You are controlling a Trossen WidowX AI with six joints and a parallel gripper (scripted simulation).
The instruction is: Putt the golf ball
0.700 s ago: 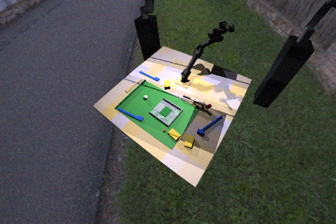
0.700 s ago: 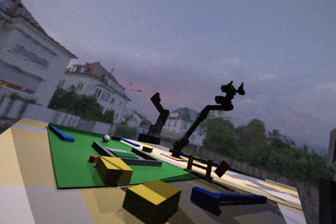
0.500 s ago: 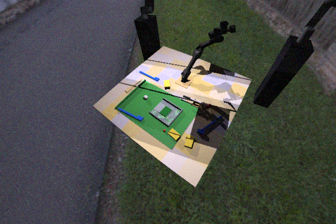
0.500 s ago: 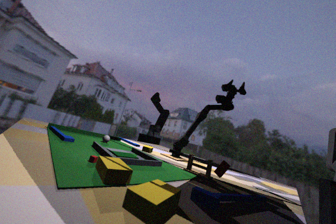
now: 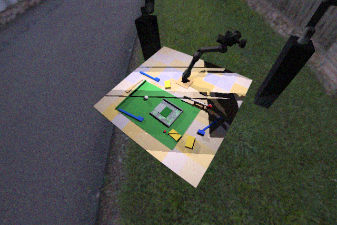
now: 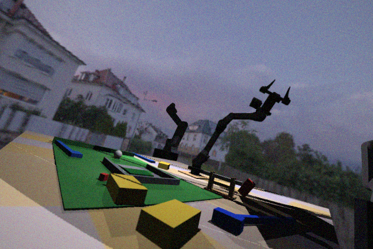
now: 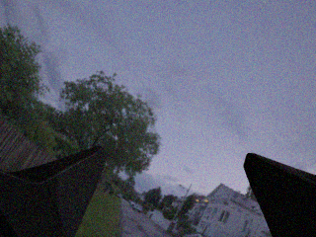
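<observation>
Right now my gripper tip is 27 cm short of the red putter, 19 cm to the left of it and 58 cm above it. The rest, counted from my gripper tip: green mat: 49 cm ahead, 55 cm to the right, 64 cm below; small red cube: 66 cm ahead, 36 cm to the right, 63 cm below; small wooden stand: 27 cm ahead, 18 cm to the right, 61 cm below.
</observation>
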